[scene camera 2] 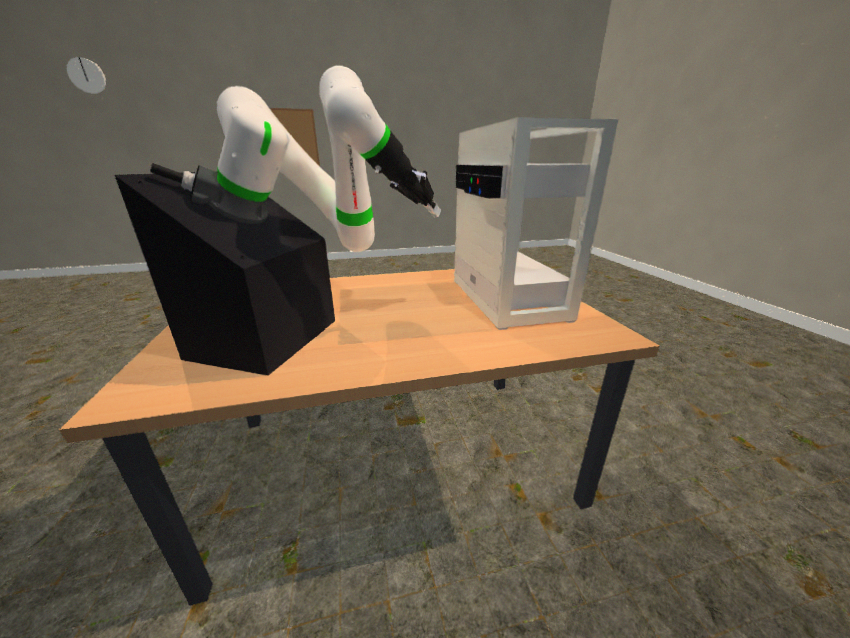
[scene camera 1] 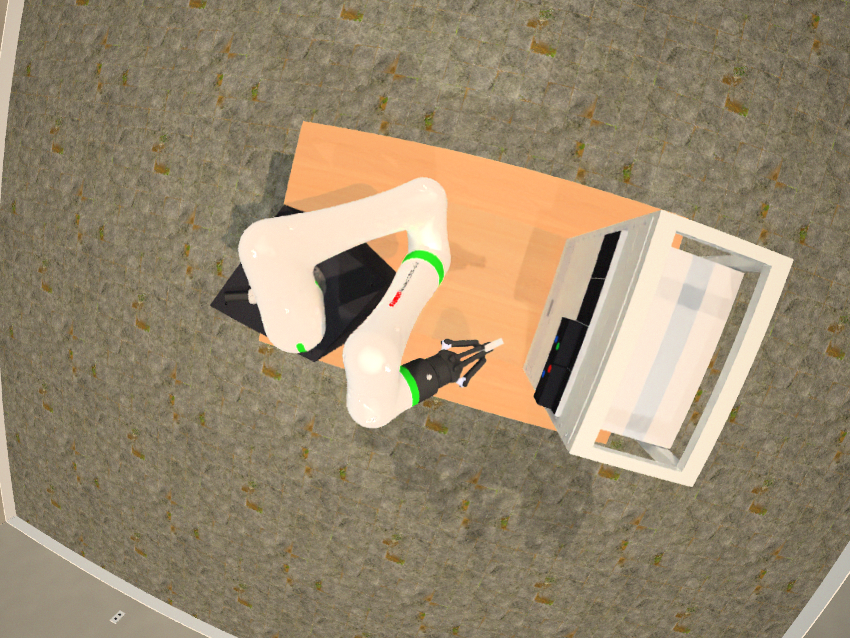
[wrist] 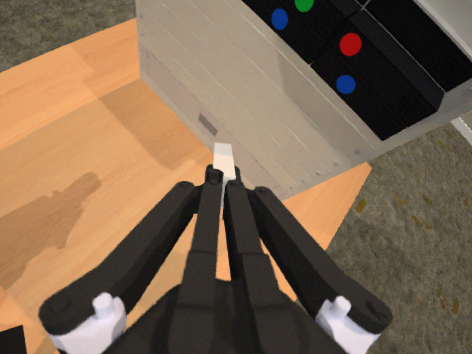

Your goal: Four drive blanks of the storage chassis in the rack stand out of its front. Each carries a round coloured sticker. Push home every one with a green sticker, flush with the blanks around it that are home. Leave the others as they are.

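The storage chassis (scene camera 2: 559, 181) sits high in the rack (scene camera 1: 740, 367) (scene camera 2: 516, 233). Its black blanks face my gripper. Four stickers show: green (scene camera 1: 557, 346) (scene camera 2: 471, 180) (wrist: 304, 4) and red (scene camera 1: 549, 368) (scene camera 2: 477, 181) (wrist: 350, 44) on the upper blanks, one blue (scene camera 2: 470, 188) (wrist: 279, 19) below green, another blue (scene camera 2: 479, 191) (wrist: 345, 84) below red. The stickered blanks stand out from the row above. In the wrist view the green one is cut by the top edge. My gripper (scene camera 1: 494, 344) (scene camera 2: 433, 208) (wrist: 221, 156) is shut and empty, its pale tips in front of the rack, lower than the blanks and apart from them.
The rack stands on the wooden table (scene camera 1: 494, 178) (scene camera 2: 384, 357). Plain pale panels (wrist: 225, 75) cover its front below the blanks. A pale box (scene camera 2: 541, 295) lies low inside the rack. The black arm pedestal (scene camera 2: 288, 309) stands at the table's other end.
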